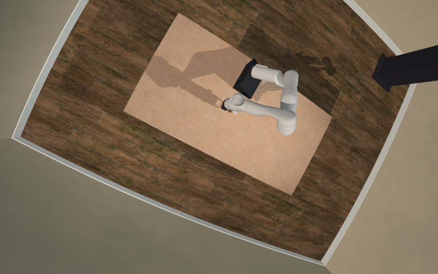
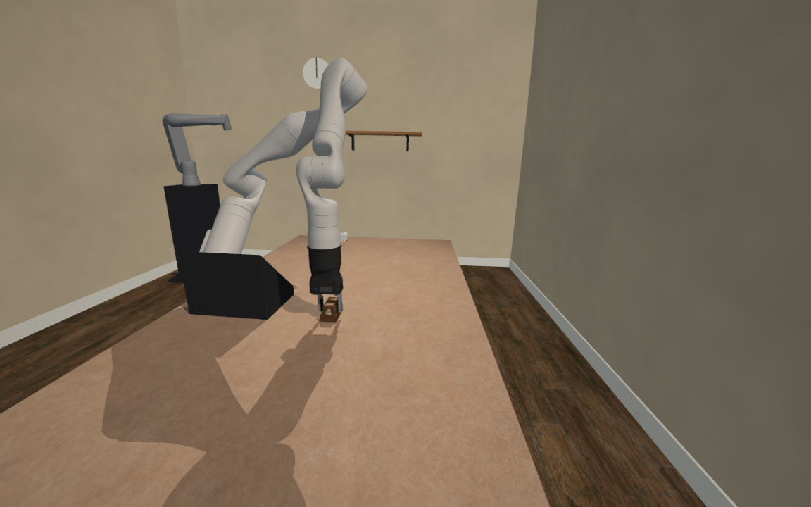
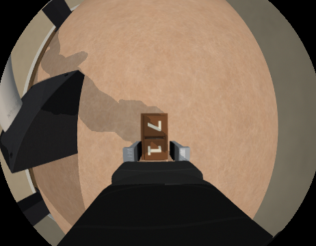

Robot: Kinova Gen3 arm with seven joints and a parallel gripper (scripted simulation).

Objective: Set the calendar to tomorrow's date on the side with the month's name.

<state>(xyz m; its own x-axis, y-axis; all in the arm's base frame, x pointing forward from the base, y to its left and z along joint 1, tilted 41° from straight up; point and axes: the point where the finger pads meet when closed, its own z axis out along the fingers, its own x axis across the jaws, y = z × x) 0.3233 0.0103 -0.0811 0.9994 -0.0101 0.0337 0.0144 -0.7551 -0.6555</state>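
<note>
Now: hand 2 cm above the brown cube. Round my hand: dark wooden tray (3 cm below, 2 cm to the left).
</note>
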